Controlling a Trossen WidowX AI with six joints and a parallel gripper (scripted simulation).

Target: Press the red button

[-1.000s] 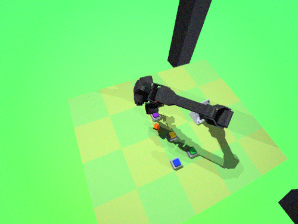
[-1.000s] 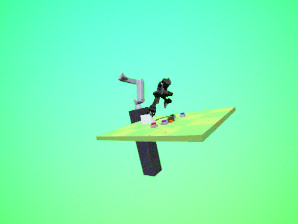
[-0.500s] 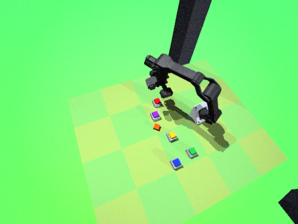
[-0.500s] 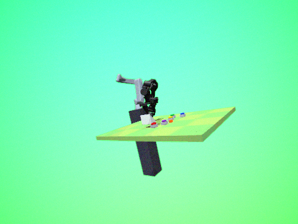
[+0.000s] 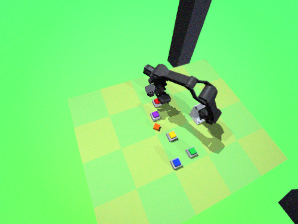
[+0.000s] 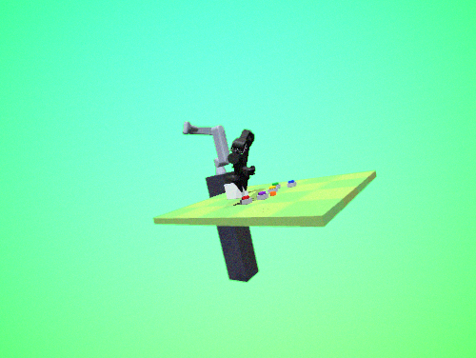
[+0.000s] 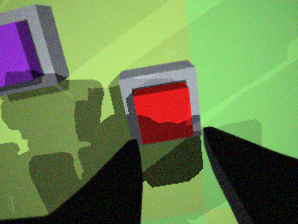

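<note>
Right now the red button is 3 cm below my gripper tip. From my gripper tip the other things lie so: yellow button: 24 cm to the left, 4 cm ahead, 3 cm below; purple button: 8 cm to the left, 6 cm ahead, 3 cm below; orange block: 15 cm to the left, 9 cm ahead, 6 cm below.
</note>
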